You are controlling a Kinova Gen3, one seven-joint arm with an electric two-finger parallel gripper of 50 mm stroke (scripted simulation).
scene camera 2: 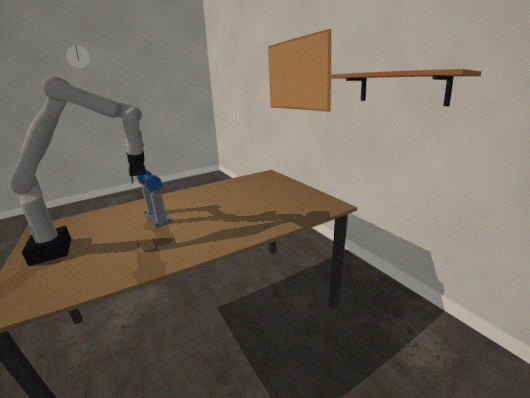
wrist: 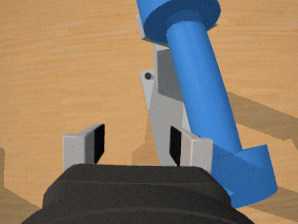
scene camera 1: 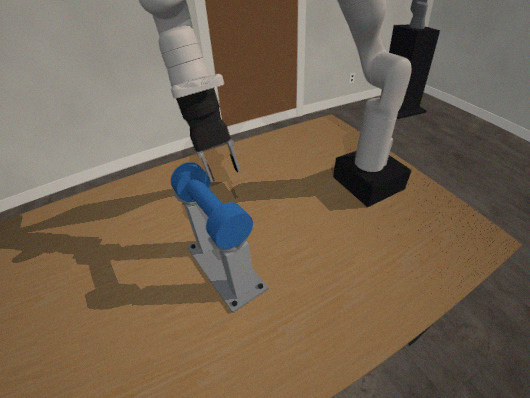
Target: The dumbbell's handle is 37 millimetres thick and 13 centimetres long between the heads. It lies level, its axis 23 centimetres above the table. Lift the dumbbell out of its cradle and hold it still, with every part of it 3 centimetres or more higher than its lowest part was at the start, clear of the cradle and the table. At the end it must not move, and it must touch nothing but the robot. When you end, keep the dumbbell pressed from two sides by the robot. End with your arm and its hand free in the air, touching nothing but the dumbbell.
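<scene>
There's a grey cradle here, and on it (wrist: 166, 108) and (scene camera 2: 152, 215) are the same spot.
</scene>
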